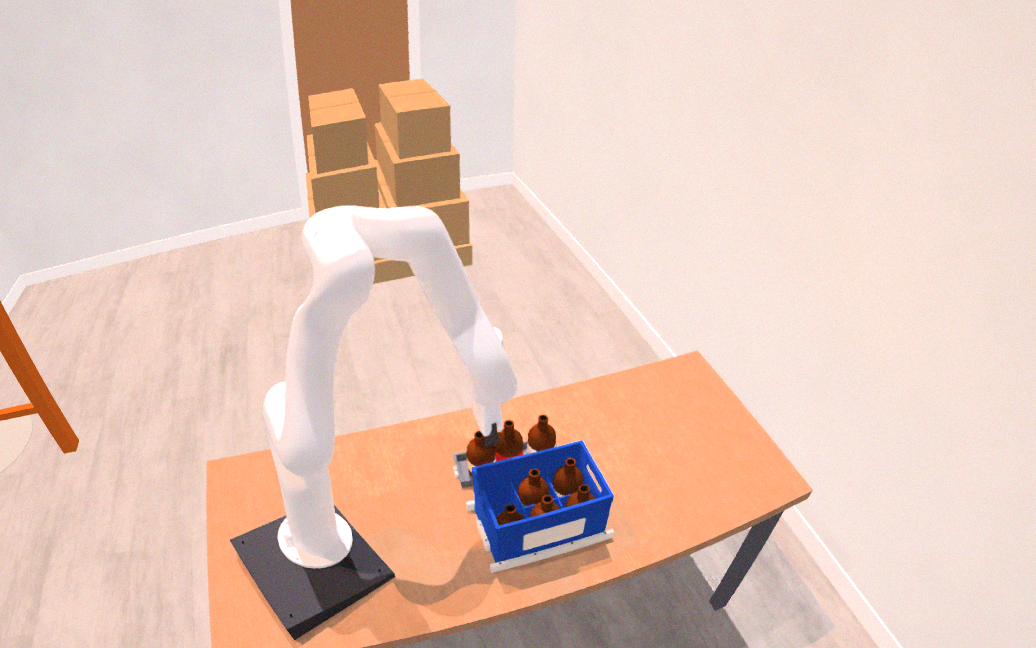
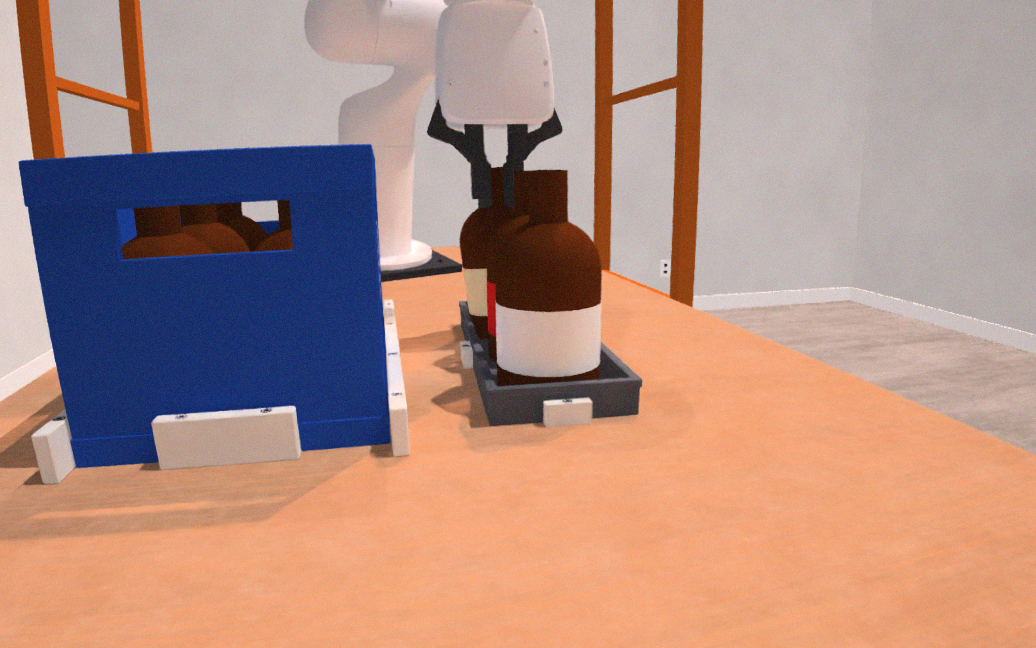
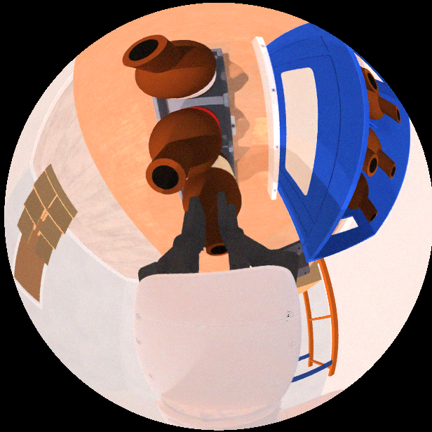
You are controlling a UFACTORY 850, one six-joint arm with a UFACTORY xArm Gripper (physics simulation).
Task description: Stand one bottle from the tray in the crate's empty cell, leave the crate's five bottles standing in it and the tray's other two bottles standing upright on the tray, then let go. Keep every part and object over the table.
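Note:
The cream-labelled bottle (image 1: 480,452) (image 2: 475,236) (image 3: 215,185) stands upright at the tray's robot-side end. My gripper (image 1: 487,440) (image 2: 496,194) (image 3: 210,204) is shut on its neck, fingers pointing down. The red-labelled bottle (image 1: 508,441) (image 2: 491,305) (image 3: 182,130) stands in the middle of the grey tray (image 2: 519,405) (image 3: 200,102), close beside the fingers. The white-labelled bottle (image 1: 541,435) (image 2: 547,259) (image 3: 175,75) stands at the far end. The blue crate (image 1: 599,519) (image 2: 229,328) (image 3: 340,100) holds five bottles; its empty cell is at the tray side, nearest the robot base.
White rails (image 1: 551,551) (image 2: 399,397) (image 3: 272,120) surround the crate's foot. The crate's high wall stands close beside the tray. The black base plate (image 1: 313,588) is at the table's left end. Cardboard boxes (image 1: 420,175) stand on the floor behind the table.

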